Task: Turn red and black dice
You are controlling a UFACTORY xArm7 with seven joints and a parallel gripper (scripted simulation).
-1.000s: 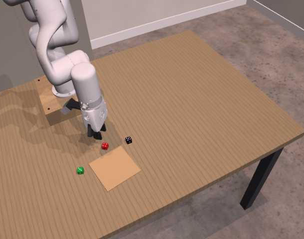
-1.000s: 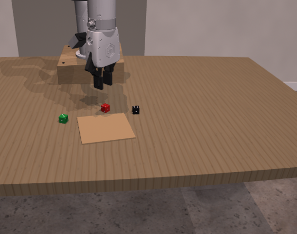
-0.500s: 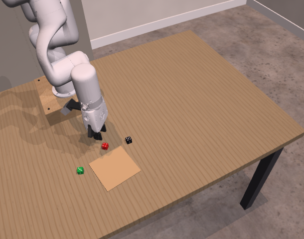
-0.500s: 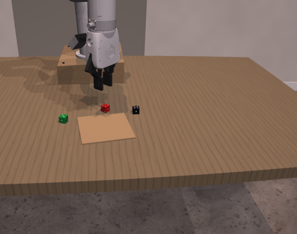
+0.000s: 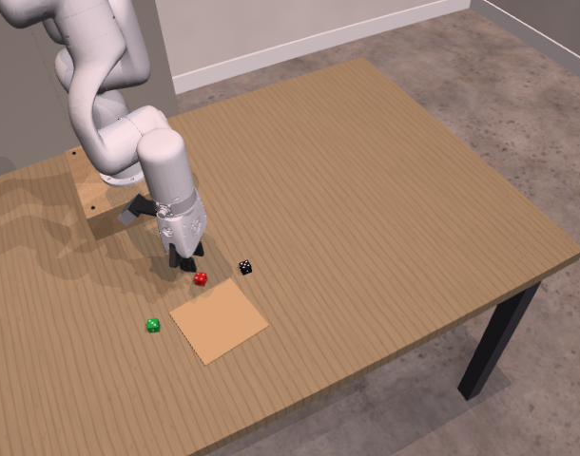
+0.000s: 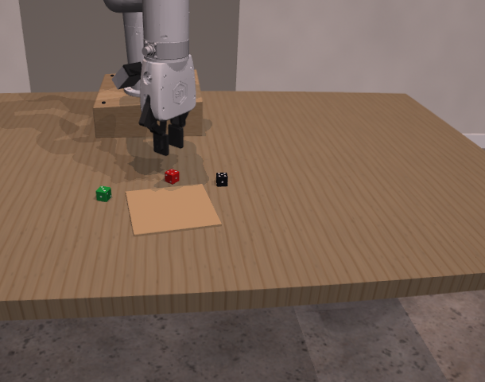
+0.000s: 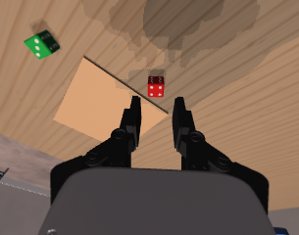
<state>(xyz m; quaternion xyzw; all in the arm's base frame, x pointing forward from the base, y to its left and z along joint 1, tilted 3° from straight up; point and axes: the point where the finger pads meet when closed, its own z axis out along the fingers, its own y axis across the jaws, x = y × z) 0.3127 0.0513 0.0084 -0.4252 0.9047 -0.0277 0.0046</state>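
Now: the red die 7 cm below my hand, 1 cm to the left of it and 1 cm ahead of it. From my hand the other things lie so: tan mat 11 cm ahead, 8 cm below, 1 cm to the left; green die 11 cm to the right, 7 cm below, 7 cm ahead; black die 10 cm to the left, 7 cm below, 2 cm ahead.
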